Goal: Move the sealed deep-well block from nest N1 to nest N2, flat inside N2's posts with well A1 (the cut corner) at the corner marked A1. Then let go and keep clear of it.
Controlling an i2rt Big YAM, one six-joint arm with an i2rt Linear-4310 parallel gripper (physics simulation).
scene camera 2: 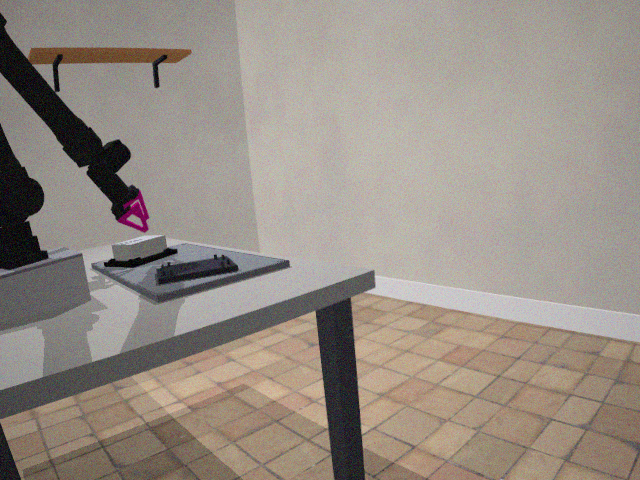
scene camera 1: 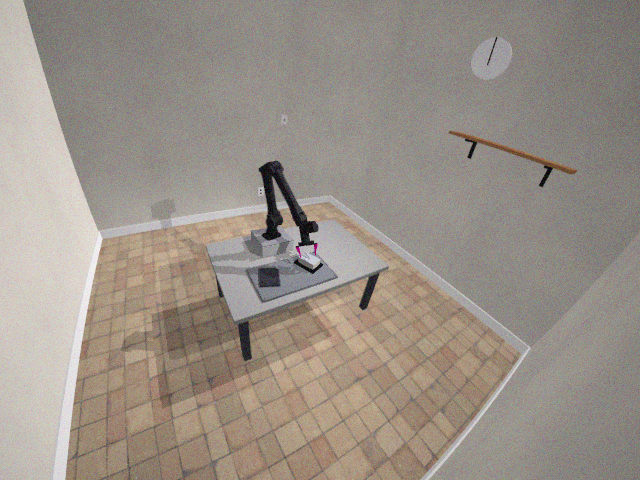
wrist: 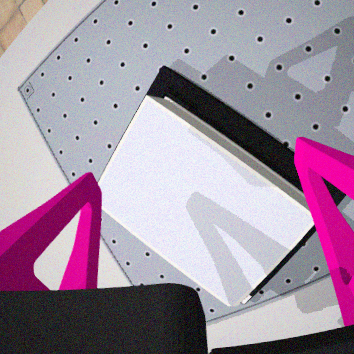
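Seen in the pictures: gripper, between the fingertips: (scene camera 2: pixel 147 224) (scene camera 1: pixel 308 256) (wrist: pixel 193 165); arm's base, origin of its link: (scene camera 2: pixel 22 262) (scene camera 1: pixel 271 236).
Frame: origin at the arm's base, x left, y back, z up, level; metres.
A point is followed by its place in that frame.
The sealed deep-well block (scene camera 1: pixel 310 261) @(z -0.020, x 0.059, y -0.366 m) (scene camera 2: pixel 138 249) @(z -0.037, x 0.028, y -0.304 m) (wrist: pixel 165 165) @(z -0.020, x 0.071, y -0.365 m) is white and sits in the black nest N1 (scene camera 2: pixel 111 264) @(z -0.067, x 0.086, y -0.249 m) (wrist: pixel 225 112) @(z -0.062, x 0.026, y -0.367 m), with a wide dark strip of the nest along one long side in the wrist view. A small white mark peeks out at the block's lower corner there; its lettering cannot be read. The dark nest N2 (scene camera 1: pixel 269 277) @(z -0.062, x -0.225, y -0.304 m) (scene camera 2: pixel 196 269) @(z -0.062, x -0.246, y -0.277 m) has short posts and holds no block; its A1 mark cannot be made out. My gripper (scene camera 1: pixel 307 255) @(z 0.017, x 0.047, y -0.351 m) (scene camera 2: pixel 146 224) @(z 0.017, x 0.047, y -0.351 m) (wrist: pixel 193 165) @(z 0.017, x 0.047, y -0.351 m) has magenta fingers, is open and empty, and hangs above the block.
Both nests stand on a grey perforated board (scene camera 1: pixel 305 286) @(z -0.074, x -0.082, y -0.485 m) (scene camera 2: pixel 261 263) @(z -0.073, x -0.314, y -0.397 m) (wrist: pixel 107 130) @(z -0.073, x 0.109, y -0.430 m) on the table (scene camera 1: pixel 356 255) @(z -0.086, x 0.465, y -0.456 m) (scene camera 2: pixel 289 289) @(z -0.087, x -0.475, y -0.298 m). The arm's grey pedestal (scene camera 1: pixel 262 246) @(z 0.009, x -0.134, y -0.084 m) (scene camera 2: pixel 46 297) @(z -0.060, x -0.118, y -0.001 m) stands behind the board. A wooden shelf (scene camera 1: pixel 511 149) (scene camera 2: pixel 108 55) is on the wall.
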